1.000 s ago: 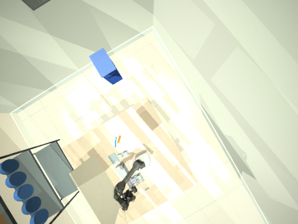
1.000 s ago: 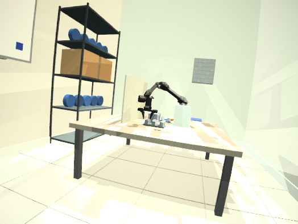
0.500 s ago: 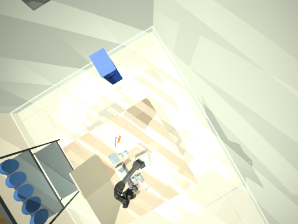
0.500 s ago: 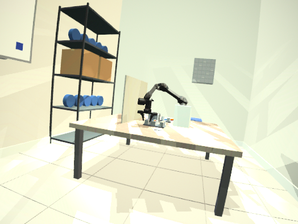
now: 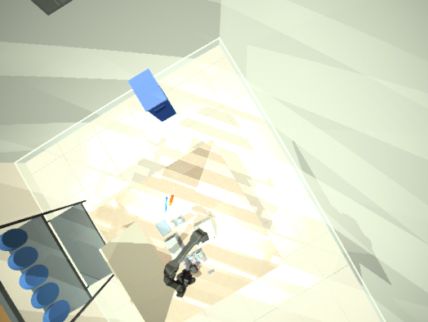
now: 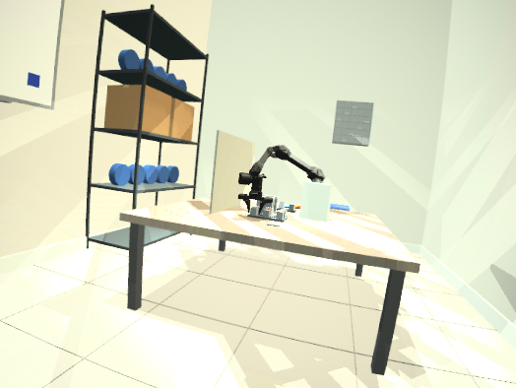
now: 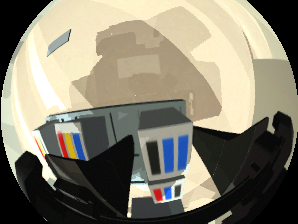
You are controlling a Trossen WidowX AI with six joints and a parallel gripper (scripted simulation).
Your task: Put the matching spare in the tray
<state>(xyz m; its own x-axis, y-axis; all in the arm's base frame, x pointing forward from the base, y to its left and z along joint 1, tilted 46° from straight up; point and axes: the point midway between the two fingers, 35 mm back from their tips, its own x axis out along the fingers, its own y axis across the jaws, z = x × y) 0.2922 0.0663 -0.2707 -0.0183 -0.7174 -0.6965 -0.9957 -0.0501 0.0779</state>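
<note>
My gripper tip is now 40 mm short of the light blue tray, 410 mm to the left of it and 10 mm above it. The rest, counted from my gripper tip: upright wooden panel 230 mm ahead, 230 mm to the right, 210 mm above; blue pen 80 mm behind, 590 mm to the right, 10 mm below.
</note>
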